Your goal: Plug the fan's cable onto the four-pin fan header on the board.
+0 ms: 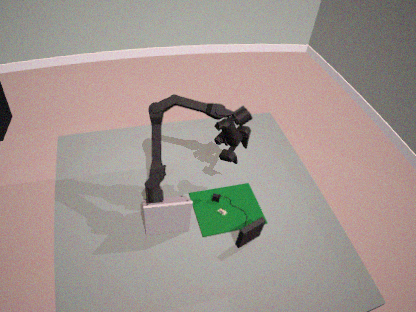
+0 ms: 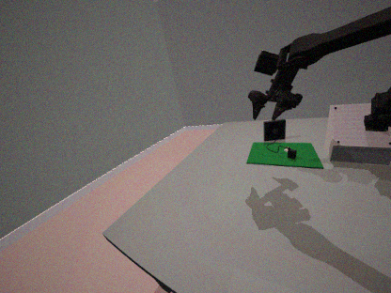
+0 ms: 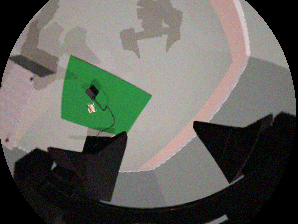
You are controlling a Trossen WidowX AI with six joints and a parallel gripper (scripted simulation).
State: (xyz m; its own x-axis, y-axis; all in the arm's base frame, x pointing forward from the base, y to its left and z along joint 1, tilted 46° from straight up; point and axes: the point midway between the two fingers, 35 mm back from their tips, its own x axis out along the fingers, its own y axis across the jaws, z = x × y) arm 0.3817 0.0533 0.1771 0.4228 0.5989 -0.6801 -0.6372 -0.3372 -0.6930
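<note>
My gripper tip is now 110 mm past the fan plug, 80 mm to the left of it and 180 mm above it. Also, from my gripper tip: green board 60 mm behind, 130 mm to the right, 220 mm below; then dark fan 20 mm behind, 290 mm to the right, 150 mm below; then fan header 90 mm behind, 150 mm to the right, 210 mm below.
</note>
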